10 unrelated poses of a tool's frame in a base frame.
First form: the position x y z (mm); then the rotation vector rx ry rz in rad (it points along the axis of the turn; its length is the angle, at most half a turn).
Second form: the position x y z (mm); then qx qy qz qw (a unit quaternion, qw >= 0). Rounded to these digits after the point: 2 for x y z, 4 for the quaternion.
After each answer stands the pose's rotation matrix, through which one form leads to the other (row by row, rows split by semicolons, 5 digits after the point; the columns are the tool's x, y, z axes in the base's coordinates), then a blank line. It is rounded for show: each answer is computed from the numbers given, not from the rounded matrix.
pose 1, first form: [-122.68, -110.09, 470.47, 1.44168, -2.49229, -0.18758]
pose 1, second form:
[-122.68, -110.09, 470.47, 0.4956, -0.8567, -0.0645, 0.1278]
-0.47618 -0.83262 -0.28284; -0.86557 0.50052 -0.01617; 0.15503 0.23712 -0.95903

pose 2, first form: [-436.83, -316.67, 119.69, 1.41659, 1.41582, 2.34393]
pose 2, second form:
[-436.83, -316.67, 119.69, 0.4593, 0.4590, 0.7599, 0.0293]
-0.57642 0.37717 0.72491; 0.46612 -0.57687 0.67079; 0.67118 0.72454 0.15671

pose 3, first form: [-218.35, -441.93, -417.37, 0.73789, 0.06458, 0.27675]
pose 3, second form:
[-218.35, -441.93, -417.37, 0.3594, 0.0315, 0.1348, 0.9229]
0.96168 -0.22619 0.15495; 0.27141 0.70531 -0.65488; 0.03884 0.67185 0.73967

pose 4, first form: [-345.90, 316.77, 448.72, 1.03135, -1.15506, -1.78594]
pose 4, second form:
[-345.90, 316.77, 448.72, 0.4037, -0.4522, -0.6991, 0.3792]
-0.38645 0.16508 -0.90742; -0.89529 -0.30355 0.32606; -0.22162 0.93841 0.26510

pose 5, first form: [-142.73, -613.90, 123.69, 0.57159, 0.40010, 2.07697]
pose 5, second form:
[-142.73, -613.90, 123.69, 0.2320, 0.1624, 0.8429, 0.4576]
-0.47361 -0.69606 0.53963; 0.84671 -0.52850 0.06143; 0.24244 0.48600 0.83966

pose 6, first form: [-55.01, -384.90, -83.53, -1.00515, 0.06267, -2.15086]
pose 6, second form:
[-55.01, -384.90, -83.53, -0.3925, 0.0245, -0.8399, 0.3740]
-0.41212 0.60904 0.67766; -0.64746 -0.71906 0.25249; 0.64105 -0.33471 0.69067

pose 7, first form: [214.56, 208.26, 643.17, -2.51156, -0.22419, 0.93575]
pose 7, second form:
[214.56, 208.26, 643.17, -0.9101, -0.0812, 0.3391, 0.2241]
0.75687 -0.00410 -0.65356; 0.29982 -0.88637 0.35278; -0.58074 -0.46296 -0.66963

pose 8, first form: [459.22, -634.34, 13.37, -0.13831, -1.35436, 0.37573]
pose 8, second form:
[459.22, -634.34, 13.37, -0.0635, -0.6223, 0.1726, 0.7609]
0.16591 -0.18361 -0.96890; 0.34180 0.93232 -0.11815; 0.92501 -0.31156 0.21744

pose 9, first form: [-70.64, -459.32, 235.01, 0.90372, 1.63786, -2.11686]
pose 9, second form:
[-70.64, -459.32, 235.01, 0.3159, 0.5725, -0.7400, 0.1577]
-0.75070 0.59505 -0.28699; 0.12841 -0.29470 -0.94692; -0.64805 -0.74770 0.14482

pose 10, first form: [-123.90, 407.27, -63.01, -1.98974, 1.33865, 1.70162]
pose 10, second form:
[-123.90, 407.27, -63.01, -0.6732, 0.4529, 0.5758, 0.1004]
-0.07332 -0.72548 -0.68433; -0.49431 -0.56953 0.65673; -0.86619 0.38642 -0.31685

